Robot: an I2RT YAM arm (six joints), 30 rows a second.
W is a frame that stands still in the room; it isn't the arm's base.
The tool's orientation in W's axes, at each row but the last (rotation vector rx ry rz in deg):
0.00, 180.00, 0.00
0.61, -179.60, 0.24
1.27, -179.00, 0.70
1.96, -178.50, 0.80
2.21, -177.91, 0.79
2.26, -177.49, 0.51
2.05, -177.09, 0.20
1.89, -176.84, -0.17
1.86, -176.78, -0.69
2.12, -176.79, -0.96
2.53, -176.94, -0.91
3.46, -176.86, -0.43
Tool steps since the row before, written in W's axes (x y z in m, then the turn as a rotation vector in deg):
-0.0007, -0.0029, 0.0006, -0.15, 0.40, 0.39
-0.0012, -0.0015, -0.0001, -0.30, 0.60, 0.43
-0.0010, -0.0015, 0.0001, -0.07, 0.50, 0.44
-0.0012, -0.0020, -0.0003, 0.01, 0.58, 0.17
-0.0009, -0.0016, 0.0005, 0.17, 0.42, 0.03
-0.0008, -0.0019, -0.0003, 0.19, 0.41, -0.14
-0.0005, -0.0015, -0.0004, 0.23, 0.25, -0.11
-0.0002, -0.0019, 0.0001, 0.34, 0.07, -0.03
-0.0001, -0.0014, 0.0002, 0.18, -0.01, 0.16
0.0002, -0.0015, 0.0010, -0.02, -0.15, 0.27
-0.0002, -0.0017, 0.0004, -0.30, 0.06, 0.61
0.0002, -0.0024, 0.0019, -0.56, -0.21, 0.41
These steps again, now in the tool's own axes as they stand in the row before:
0.0007, -0.0029, -0.0006, 0.15, 0.40, -0.39
0.0012, -0.0015, 0.0001, 0.30, 0.60, -0.43
0.0010, -0.0015, -0.0001, 0.07, 0.50, -0.44
0.0012, -0.0020, 0.0003, -0.02, 0.58, -0.18
0.0010, -0.0016, -0.0005, -0.18, 0.42, -0.04
0.0008, -0.0019, 0.0003, -0.21, 0.41, 0.13
0.0005, -0.0015, 0.0004, -0.24, 0.24, 0.10
0.0002, -0.0019, -0.0001, -0.34, 0.06, 0.01
0.0001, -0.0014, -0.0002, -0.17, -0.01, -0.17
-0.0001, -0.0015, -0.0010, 0.04, -0.15, -0.27
0.0003, -0.0017, -0.0004, 0.33, 0.08, -0.59
0.0000, -0.0024, -0.0019, 0.59, -0.19, -0.38

